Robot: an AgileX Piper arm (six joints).
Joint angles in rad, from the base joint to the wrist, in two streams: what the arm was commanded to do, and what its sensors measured. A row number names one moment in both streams.
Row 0, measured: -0.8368, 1.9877, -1.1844, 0.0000, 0.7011, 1.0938
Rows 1 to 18, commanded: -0.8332, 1.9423, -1.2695, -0.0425, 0.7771, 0.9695; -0.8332, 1.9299, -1.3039, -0.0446, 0.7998, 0.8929; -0.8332, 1.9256, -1.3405, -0.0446, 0.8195, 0.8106; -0.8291, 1.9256, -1.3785, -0.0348, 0.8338, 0.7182; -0.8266, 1.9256, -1.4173, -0.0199, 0.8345, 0.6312; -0.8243, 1.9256, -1.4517, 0.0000, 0.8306, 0.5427; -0.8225, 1.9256, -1.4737, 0.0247, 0.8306, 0.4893; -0.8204, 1.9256, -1.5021, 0.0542, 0.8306, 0.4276; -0.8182, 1.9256, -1.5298, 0.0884, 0.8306, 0.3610; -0.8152, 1.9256, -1.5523, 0.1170, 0.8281, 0.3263; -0.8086, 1.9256, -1.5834, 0.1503, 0.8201, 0.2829; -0.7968, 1.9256, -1.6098, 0.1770, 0.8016, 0.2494; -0.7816, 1.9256, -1.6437, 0.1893, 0.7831, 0.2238; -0.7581, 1.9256, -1.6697, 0.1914, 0.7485, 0.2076; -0.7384, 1.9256, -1.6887, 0.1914, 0.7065, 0.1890; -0.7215, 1.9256, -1.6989, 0.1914, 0.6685, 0.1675; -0.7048, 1.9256, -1.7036, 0.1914, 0.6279, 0.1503; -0.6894, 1.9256, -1.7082, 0.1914, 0.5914, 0.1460
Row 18, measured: -0.7428, 1.9383, -1.6758, 0.1760, 0.7347, 0.2092
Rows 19 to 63, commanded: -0.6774, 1.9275, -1.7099, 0.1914, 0.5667, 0.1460; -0.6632, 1.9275, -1.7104, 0.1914, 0.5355, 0.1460; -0.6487, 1.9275, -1.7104, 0.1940, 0.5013, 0.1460; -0.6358, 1.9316, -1.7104, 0.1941, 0.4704, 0.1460; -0.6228, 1.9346, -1.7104, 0.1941, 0.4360, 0.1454; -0.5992, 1.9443, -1.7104, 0.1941, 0.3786, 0.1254; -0.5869, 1.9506, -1.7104, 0.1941, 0.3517, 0.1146; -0.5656, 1.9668, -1.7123, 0.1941, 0.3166, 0.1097; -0.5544, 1.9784, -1.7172, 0.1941, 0.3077, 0.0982; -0.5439, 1.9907, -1.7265, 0.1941, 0.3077, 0.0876; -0.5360, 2.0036, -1.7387, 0.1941, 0.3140, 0.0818; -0.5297, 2.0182, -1.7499, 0.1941, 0.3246, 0.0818; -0.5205, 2.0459, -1.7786, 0.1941, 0.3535, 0.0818; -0.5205, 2.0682, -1.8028, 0.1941, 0.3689, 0.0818; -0.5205, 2.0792, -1.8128, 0.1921, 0.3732, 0.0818; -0.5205, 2.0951, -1.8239, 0.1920, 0.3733, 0.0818; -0.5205, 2.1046, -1.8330, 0.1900, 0.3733, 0.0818; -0.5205, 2.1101, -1.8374, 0.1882, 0.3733, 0.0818; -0.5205, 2.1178, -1.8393, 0.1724, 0.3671, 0.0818; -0.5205, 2.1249, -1.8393, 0.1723, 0.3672, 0.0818; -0.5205, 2.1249, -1.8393, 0.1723, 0.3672, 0.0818; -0.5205, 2.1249, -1.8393, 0.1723, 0.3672, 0.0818; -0.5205, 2.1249, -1.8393, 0.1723, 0.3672, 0.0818; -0.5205, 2.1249, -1.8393, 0.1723, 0.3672, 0.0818; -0.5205, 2.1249, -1.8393, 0.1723, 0.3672, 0.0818; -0.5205, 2.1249, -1.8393, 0.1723, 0.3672, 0.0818; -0.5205, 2.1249, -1.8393, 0.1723, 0.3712, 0.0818; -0.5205, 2.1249, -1.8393, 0.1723, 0.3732, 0.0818; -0.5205, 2.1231, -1.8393, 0.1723, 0.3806, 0.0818; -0.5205, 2.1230, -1.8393, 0.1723, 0.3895, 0.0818; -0.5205, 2.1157, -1.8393, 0.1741, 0.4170, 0.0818; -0.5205, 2.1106, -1.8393, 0.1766, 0.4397, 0.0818; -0.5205, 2.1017, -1.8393, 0.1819, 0.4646, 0.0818; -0.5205, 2.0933, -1.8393, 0.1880, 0.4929, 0.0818; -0.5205, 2.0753, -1.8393, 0.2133, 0.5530, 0.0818; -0.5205, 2.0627, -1.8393, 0.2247, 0.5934, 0.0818; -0.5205, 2.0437, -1.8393, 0.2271, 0.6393, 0.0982; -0.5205, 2.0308, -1.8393, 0.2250, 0.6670, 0.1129; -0.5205, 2.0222, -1.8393, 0.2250, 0.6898, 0.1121; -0.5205, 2.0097, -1.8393, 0.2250, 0.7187, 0.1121; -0.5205, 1.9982, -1.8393, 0.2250, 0.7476, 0.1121; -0.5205, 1.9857, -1.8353, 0.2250, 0.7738, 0.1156; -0.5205, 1.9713, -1.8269, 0.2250, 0.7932, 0.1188; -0.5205, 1.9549, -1.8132, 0.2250, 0.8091, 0.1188; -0.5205, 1.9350, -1.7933, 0.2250, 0.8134, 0.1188
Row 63, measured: -0.5188, 1.9968, -1.8327, 0.2228, 0.7504, 0.1093
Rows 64 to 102, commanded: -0.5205, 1.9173, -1.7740, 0.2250, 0.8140, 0.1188; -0.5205, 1.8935, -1.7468, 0.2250, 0.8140, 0.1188; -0.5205, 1.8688, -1.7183, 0.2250, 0.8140, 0.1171; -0.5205, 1.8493, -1.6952, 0.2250, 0.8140, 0.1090; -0.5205, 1.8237, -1.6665, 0.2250, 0.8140, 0.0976; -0.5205, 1.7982, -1.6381, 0.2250, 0.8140, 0.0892; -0.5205, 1.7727, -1.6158, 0.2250, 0.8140, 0.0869; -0.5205, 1.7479, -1.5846, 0.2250, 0.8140, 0.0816; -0.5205, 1.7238, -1.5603, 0.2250, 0.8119, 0.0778; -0.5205, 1.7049, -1.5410, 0.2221, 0.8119, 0.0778; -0.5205, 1.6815, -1.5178, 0.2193, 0.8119, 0.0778; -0.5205, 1.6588, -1.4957, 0.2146, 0.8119, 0.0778; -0.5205, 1.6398, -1.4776, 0.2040, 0.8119, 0.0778; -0.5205, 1.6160, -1.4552, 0.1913, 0.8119, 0.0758; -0.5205, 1.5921, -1.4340, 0.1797, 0.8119, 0.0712; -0.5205, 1.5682, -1.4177, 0.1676, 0.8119, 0.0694; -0.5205, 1.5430, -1.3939, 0.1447, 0.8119, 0.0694; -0.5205, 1.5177, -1.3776, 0.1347, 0.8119, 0.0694; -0.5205, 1.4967, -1.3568, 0.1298, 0.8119, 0.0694; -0.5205, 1.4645, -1.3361, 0.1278, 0.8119, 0.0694; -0.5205, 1.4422, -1.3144, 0.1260, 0.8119, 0.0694; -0.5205, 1.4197, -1.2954, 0.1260, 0.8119, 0.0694; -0.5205, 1.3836, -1.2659, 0.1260, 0.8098, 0.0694; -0.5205, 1.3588, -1.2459, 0.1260, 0.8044, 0.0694; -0.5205, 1.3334, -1.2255, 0.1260, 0.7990, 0.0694; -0.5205, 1.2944, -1.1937, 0.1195, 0.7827, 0.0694; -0.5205, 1.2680, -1.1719, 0.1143, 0.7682, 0.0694; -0.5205, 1.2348, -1.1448, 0.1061, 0.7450, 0.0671; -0.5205, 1.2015, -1.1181, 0.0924, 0.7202, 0.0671; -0.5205, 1.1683, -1.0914, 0.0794, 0.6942, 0.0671; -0.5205, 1.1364, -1.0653, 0.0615, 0.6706, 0.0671; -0.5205, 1.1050, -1.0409, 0.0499, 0.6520, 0.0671; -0.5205, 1.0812, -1.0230, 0.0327, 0.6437, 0.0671; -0.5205, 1.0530, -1.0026, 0.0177, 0.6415, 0.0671; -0.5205, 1.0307, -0.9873, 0.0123, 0.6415, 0.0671; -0.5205, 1.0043, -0.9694, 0.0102, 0.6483, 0.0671; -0.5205, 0.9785, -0.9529, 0.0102, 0.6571, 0.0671; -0.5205, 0.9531, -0.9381, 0.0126, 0.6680, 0.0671; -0.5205, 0.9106, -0.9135, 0.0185, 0.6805, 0.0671
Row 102, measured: -0.5188, 1.0131, -0.9791, 0.0284, 0.6650, 0.0801
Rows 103 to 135, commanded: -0.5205, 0.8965, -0.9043, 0.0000, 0.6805, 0.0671; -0.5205, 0.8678, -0.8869, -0.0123, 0.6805, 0.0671; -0.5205, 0.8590, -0.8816, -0.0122, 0.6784, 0.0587; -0.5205, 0.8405, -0.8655, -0.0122, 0.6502, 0.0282; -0.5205, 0.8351, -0.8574, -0.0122, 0.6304, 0.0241; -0.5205, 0.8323, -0.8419, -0.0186, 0.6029, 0.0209; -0.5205, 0.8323, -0.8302, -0.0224, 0.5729, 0.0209; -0.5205, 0.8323, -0.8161, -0.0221, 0.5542, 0.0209; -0.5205, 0.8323, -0.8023, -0.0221, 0.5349, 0.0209; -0.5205, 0.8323, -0.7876, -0.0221, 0.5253, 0.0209; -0.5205, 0.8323, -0.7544, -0.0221, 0.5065, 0.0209; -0.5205, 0.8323, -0.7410, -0.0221, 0.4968, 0.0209; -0.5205, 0.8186, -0.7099, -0.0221, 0.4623, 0.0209; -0.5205, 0.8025, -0.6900, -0.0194, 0.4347, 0.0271; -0.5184, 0.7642, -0.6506, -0.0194, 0.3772, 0.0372; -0.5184, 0.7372, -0.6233, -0.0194, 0.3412, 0.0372; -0.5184, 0.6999, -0.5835, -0.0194, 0.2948, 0.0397; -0.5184, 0.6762, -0.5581, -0.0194, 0.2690, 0.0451; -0.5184, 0.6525, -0.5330, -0.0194, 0.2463, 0.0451; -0.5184, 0.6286, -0.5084, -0.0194, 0.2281, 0.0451; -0.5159, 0.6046, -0.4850, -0.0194, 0.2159, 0.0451; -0.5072, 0.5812, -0.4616, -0.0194, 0.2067, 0.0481; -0.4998, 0.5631, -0.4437, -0.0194, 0.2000, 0.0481; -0.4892, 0.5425, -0.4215, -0.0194, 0.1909, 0.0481; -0.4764, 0.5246, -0.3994, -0.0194, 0.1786, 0.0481; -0.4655, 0.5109, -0.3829, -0.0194, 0.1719, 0.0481; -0.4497, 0.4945, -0.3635, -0.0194, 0.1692, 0.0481; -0.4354, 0.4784, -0.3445, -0.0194, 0.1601, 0.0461; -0.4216, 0.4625, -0.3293, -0.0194, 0.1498, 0.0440; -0.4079, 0.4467, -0.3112, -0.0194, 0.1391, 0.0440; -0.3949, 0.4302, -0.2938, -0.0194, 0.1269, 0.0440; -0.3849, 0.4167, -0.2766, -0.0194, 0.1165, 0.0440; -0.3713, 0.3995, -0.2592, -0.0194, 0.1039, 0.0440
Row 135, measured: -0.4139, 0.4550, -0.3134, -0.0117, 0.1596, 0.0439
